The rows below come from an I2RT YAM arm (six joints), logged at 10 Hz.
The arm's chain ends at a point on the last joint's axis. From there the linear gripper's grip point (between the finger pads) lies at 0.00 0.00 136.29 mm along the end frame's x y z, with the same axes.
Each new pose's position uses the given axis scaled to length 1; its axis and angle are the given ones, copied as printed.
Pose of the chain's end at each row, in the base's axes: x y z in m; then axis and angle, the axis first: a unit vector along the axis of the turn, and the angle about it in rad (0 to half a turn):
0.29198, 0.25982, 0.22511, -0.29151, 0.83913, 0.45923, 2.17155
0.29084, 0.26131, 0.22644, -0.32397, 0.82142, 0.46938, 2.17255
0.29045, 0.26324, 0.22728, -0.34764, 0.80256, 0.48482, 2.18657
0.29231, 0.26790, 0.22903, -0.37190, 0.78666, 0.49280, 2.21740
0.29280, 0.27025, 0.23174, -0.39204, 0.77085, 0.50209, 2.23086
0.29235, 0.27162, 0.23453, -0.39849, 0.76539, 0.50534, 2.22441
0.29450, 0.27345, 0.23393, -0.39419, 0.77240, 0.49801, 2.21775
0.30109, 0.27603, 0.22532, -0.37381, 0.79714, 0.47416, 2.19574
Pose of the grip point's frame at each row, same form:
0.35776, 0.37480, 0.19306, -0.29151, 0.83913, 0.45923, 2.17155
0.35067, 0.38000, 0.19631, -0.32397, 0.82142, 0.46938, 2.17255
0.34350, 0.38558, 0.19910, -0.34764, 0.80256, 0.48482, 2.18657
0.33785, 0.39302, 0.19996, -0.37190, 0.78666, 0.49280, 2.21740
0.33251, 0.39755, 0.20360, -0.39204, 0.77085, 0.50209, 2.23086
0.33103, 0.39951, 0.20763, -0.39849, 0.76539, 0.50534, 2.22441
0.33562, 0.40034, 0.20596, -0.39419, 0.77240, 0.49801, 2.21775
0.35091, 0.39900, 0.19415, -0.37381, 0.79714, 0.47416, 2.19574

